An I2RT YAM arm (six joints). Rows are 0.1 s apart.
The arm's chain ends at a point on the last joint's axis. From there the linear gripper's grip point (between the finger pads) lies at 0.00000 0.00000 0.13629 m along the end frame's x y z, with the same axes.
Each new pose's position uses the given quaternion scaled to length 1; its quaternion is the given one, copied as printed.
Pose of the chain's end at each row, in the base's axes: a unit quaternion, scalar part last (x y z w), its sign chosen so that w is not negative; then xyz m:
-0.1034, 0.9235, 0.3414, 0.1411, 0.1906, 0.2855, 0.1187
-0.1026, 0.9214, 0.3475, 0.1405, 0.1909, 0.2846, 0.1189
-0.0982, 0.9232, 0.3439, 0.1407, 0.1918, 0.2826, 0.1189
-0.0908, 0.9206, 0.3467, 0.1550, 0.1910, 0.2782, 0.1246
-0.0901, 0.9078, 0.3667, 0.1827, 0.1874, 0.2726, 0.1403
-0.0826, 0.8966, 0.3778, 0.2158, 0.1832, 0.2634, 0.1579
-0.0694, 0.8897, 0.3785, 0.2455, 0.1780, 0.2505, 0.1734
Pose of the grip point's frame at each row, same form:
-0.1034, 0.9235, 0.3414, 0.1411, 0.2165, 0.3754, 0.0196
-0.1026, 0.9214, 0.3475, 0.1405, 0.2165, 0.3758, 0.0209
-0.0982, 0.9232, 0.3439, 0.1407, 0.2180, 0.3729, 0.0202
-0.0908, 0.9206, 0.3467, 0.1550, 0.2213, 0.3690, 0.0276
-0.0901, 0.9078, 0.3667, 0.1827, 0.2236, 0.3678, 0.0498
-0.0826, 0.8966, 0.3778, 0.2158, 0.2274, 0.3606, 0.0732
-0.0694, 0.8897, 0.3785, 0.2455, 0.2304, 0.3469, 0.0926

